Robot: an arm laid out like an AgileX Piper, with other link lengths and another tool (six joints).
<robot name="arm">
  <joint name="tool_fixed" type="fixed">
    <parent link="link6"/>
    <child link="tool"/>
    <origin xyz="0.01 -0.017 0.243" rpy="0 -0.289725 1.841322"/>
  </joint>
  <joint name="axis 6" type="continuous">
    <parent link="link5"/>
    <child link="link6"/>
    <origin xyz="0.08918 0 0" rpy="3.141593 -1.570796 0"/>
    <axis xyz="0 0 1"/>
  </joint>
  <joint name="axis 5" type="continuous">
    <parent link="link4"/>
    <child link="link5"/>
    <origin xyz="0 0 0" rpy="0 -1.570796 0"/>
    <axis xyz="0 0 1"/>
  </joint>
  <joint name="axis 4" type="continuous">
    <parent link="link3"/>
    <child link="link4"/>
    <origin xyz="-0.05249 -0.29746 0" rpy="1.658 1.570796 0"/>
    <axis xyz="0 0 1"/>
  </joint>
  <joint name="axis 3" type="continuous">
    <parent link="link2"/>
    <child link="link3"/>
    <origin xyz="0.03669 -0.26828 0" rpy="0 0 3.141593"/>
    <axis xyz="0 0 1"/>
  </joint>
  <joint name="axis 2" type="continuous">
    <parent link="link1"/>
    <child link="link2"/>
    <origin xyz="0 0 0" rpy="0 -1.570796 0"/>
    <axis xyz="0 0 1"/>
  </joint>
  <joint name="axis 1" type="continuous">
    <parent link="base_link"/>
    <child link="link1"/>
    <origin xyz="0 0 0.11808" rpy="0 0 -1.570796"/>
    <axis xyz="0 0 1"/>
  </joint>
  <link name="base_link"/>
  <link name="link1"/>
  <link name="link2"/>
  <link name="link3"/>
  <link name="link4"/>
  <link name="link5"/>
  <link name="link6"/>
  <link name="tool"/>
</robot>
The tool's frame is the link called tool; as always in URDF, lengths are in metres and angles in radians. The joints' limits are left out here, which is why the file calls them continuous.
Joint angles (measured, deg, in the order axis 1, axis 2, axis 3, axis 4, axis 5, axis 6), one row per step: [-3.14 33.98 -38.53 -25.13 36.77 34.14]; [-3.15 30.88 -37.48 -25.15 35.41 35.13]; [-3.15 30.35 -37.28 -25.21 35.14 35.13]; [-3.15 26.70 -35.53 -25.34 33.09 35.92]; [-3.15 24.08 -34.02 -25.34 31.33 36.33]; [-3.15 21.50 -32.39 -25.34 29.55 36.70]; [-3.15 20.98 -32.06 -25.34 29.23 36.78]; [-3.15 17.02 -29.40 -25.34 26.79 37.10]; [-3.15 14.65 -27.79 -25.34 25.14 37.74]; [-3.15 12.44 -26.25 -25.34 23.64 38.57]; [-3.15 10.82 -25.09 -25.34 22.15 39.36]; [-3.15 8.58 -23.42 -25.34 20.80 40.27]
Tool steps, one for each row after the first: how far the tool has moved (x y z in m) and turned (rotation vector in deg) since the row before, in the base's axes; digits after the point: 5 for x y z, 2 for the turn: [-0.00341 0.00295 0.01641 0.56 -3.57 0.18]; [-0.00063 0.00037 0.00280 -0.11 -0.57 0.10]; [-0.00433 0.00415 0.01610 0.19 -3.96 0.58]; [-0.00298 0.00391 0.01012 0.04 -2.80 0.62]; [-0.00316 0.00402 0.00862 0.00 -2.64 0.66]; [-0.00074 0.00074 0.00151 0.01 -0.50 0.12]; [-0.00574 0.00568 0.00971 -0.19 -3.56 0.95]; [-0.00331 0.00398 0.00656 0.28 -2.39 0.61]; [-0.00322 0.00374 0.00546 0.49 -2.20 0.55]; [-0.00209 0.00368 0.00572 0.46 -1.97 0.58]; [-0.00342 0.00350 0.00331 0.60 -1.97 0.54]
